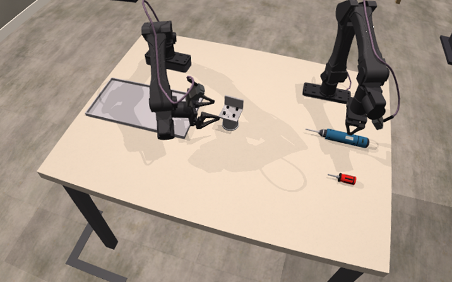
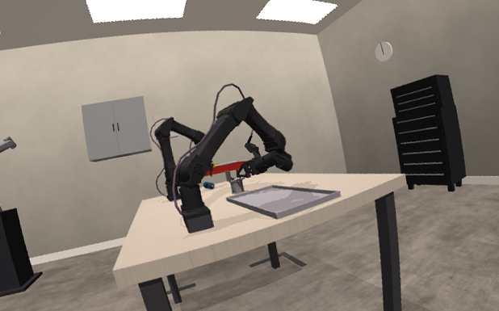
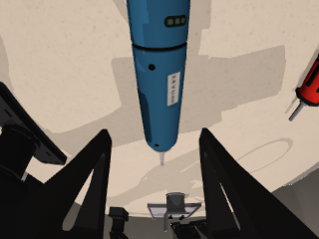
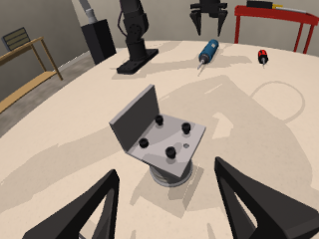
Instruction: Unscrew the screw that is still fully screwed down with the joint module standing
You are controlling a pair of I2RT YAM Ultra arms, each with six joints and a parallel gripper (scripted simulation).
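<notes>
Right now my right hand is 3 cm past the grey L-shaped bracket, 5 cm to the right of it and 2 cm above it. From my right hand the other things lie so: shallow grey tray: 2 cm behind, 30 cm to the right, 8 cm below; small red-handled screwdriver: 11 cm ahead, 48 cm to the left, 7 cm below.
</notes>
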